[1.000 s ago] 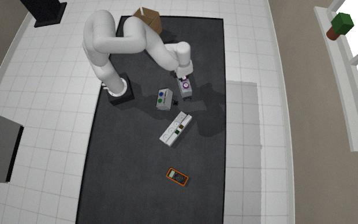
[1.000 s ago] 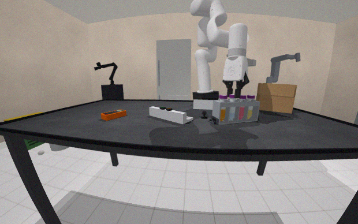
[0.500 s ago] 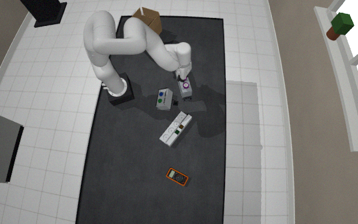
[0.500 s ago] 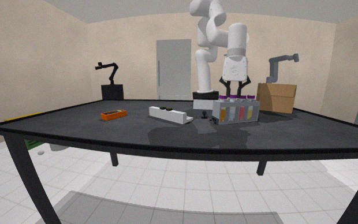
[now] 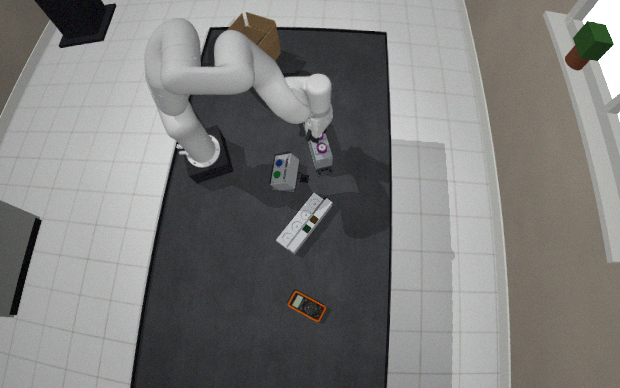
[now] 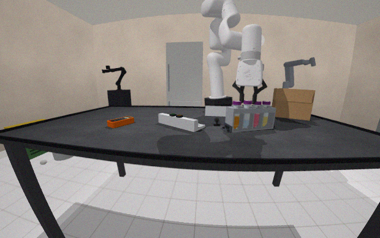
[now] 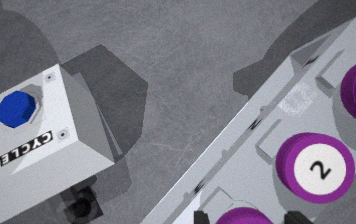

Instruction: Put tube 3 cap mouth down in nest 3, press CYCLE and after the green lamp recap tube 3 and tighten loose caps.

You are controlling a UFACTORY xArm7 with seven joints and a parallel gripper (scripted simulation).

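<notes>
Right now my hand is 1 cm above the purple cap. The rest, counted from my hand: blue cycle key: 14 cm behind, 8 cm to the right, 6 cm below; then green ready key: 15 cm behind, 12 cm to the right, 6 cm below; then key housing: 13 cm behind, 10 cm to the right, 8 cm below.
</notes>
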